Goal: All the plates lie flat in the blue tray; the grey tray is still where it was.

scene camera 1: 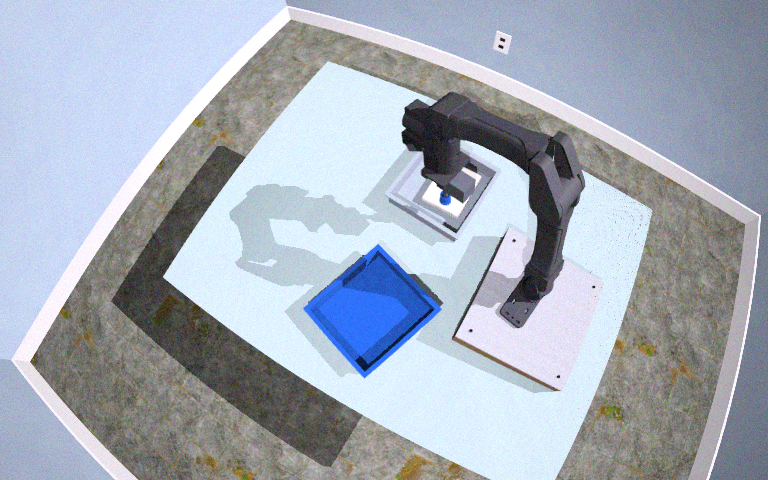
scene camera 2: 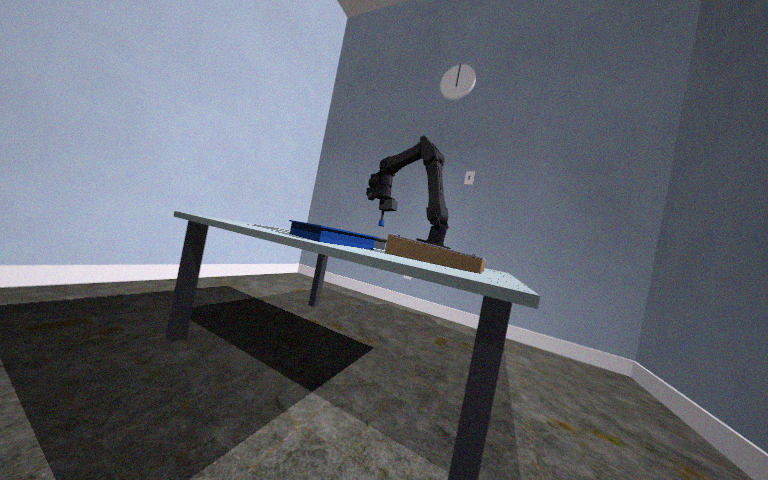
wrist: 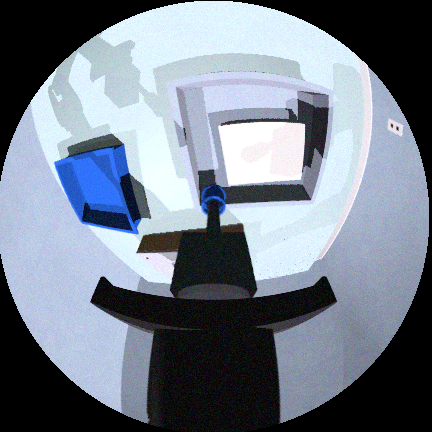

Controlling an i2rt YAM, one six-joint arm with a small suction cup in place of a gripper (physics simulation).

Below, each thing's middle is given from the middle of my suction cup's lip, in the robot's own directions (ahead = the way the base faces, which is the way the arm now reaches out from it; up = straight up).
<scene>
Now: suction cup 90 mm above the grey tray (scene camera 1: 406,192), 70 mm to the left of it and 50 mm short of it. Round my suction cup: blue tray (scene camera 1: 375,307) 310 mm to the left, 90 mm below, 30 mm behind.
</scene>
